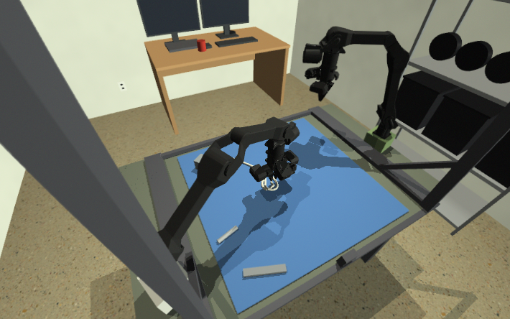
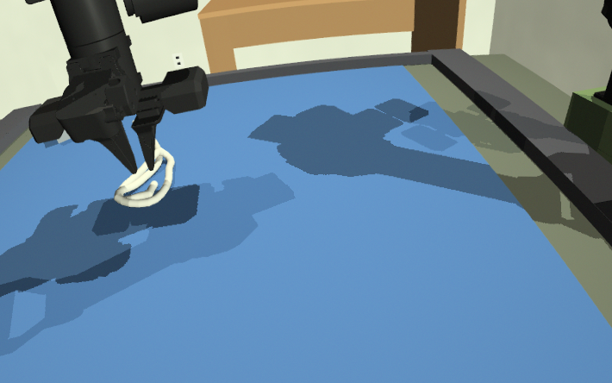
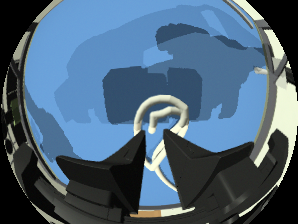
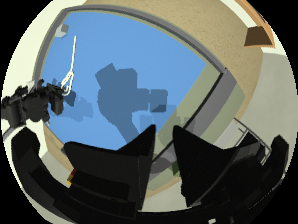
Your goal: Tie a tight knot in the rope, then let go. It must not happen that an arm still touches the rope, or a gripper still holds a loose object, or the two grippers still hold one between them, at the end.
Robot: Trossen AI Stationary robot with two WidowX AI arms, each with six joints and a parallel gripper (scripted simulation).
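Now: the blue mat 7 cm below my left hand, 4 cm to the right of it and 1 cm behind it. Also, from my left hand: grey bar (24 cm to the left, 24 cm behind, 6 cm below); then grey cube (26 cm ahead, 18 cm to the left, 4 cm below).
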